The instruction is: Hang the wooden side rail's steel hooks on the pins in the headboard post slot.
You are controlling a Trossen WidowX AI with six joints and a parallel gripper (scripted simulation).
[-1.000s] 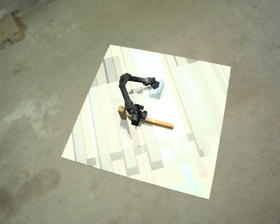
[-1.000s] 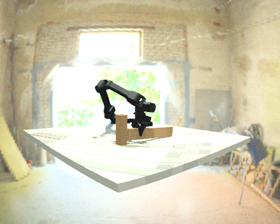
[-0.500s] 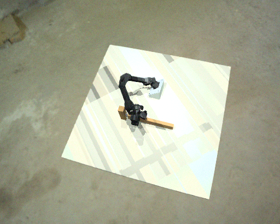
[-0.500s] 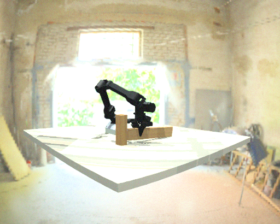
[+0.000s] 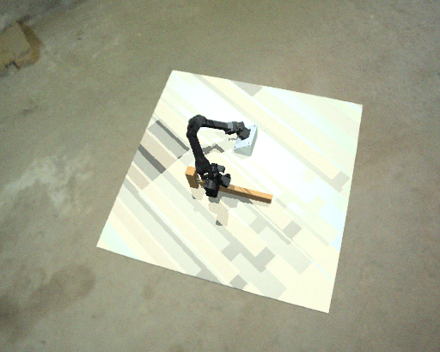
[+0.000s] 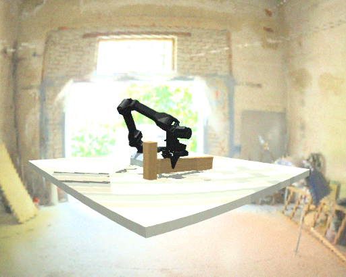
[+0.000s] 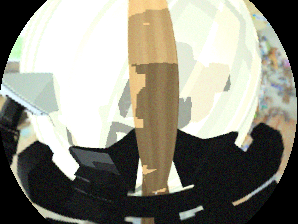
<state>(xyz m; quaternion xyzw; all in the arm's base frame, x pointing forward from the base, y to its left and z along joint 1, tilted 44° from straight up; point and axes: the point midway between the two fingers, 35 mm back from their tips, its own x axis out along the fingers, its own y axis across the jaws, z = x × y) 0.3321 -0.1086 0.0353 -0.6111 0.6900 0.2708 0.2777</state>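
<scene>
My gripper tip is now 10 mm past the wooden headboard post, 130 mm to the left of it and 40 mm below it.
</scene>
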